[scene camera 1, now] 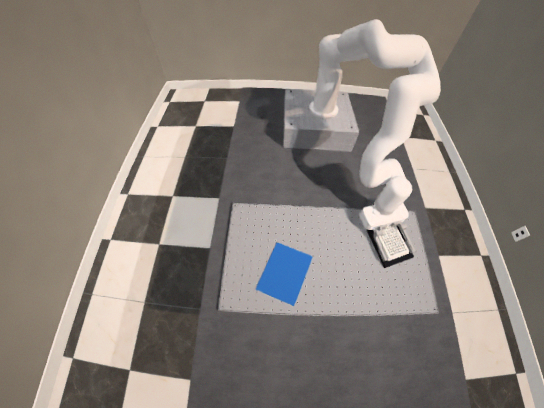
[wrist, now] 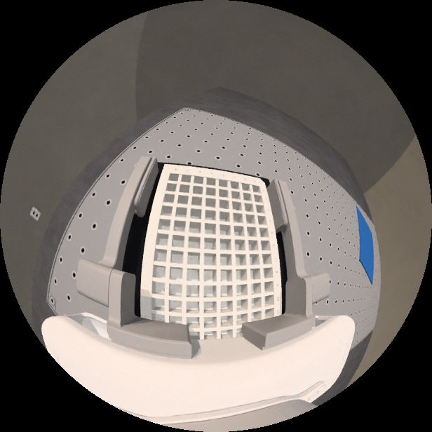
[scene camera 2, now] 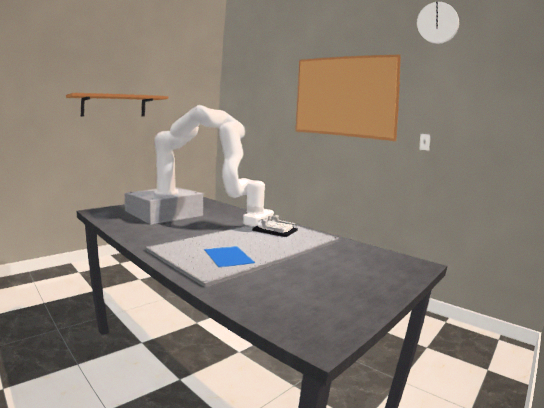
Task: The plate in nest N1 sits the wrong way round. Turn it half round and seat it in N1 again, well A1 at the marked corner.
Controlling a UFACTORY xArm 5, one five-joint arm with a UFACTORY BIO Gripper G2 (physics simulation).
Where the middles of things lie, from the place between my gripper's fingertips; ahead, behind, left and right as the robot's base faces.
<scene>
I see my gripper 60 mm past the white well plate (wrist: pixel 210 260) and 30 mm to the left of it. From my hand the other things lie so: black nest (wrist: pixel 132 260) 60 mm behind, 30 mm to the right, 20 mm below; flat blue rectangle (scene camera 1: pixel 284 274) 120 mm ahead, 370 mm to the right, 20 mm below.
</scene>
